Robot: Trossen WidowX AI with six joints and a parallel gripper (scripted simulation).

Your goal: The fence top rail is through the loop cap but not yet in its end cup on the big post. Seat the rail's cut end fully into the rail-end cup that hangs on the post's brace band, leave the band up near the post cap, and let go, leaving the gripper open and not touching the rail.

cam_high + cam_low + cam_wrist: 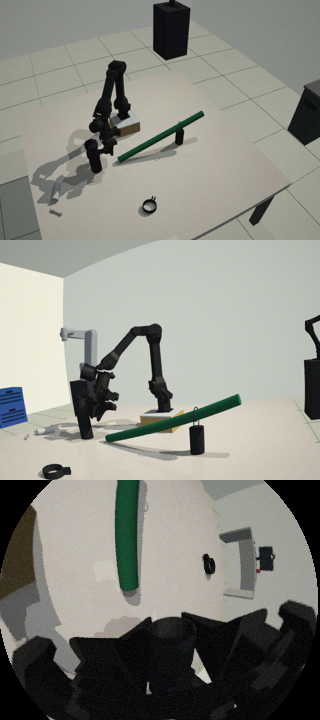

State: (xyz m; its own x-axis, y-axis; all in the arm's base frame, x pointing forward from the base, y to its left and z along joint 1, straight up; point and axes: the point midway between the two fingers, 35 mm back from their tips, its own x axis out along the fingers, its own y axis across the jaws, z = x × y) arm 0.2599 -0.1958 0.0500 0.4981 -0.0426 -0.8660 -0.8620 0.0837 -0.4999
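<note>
Now: the black rail-end cup 20 mm behind my gripper tip, 20 mm to the right of it and 30 mm above it. From my gripper tip the other things lie so: short black post: 20 mm ahead, 420 mm to the left; grey tube: 30 mm ahead, 340 mm to the right, 80 mm below; bolt: 140 mm ahead, 370 mm to the right, 90 mm below.
</note>
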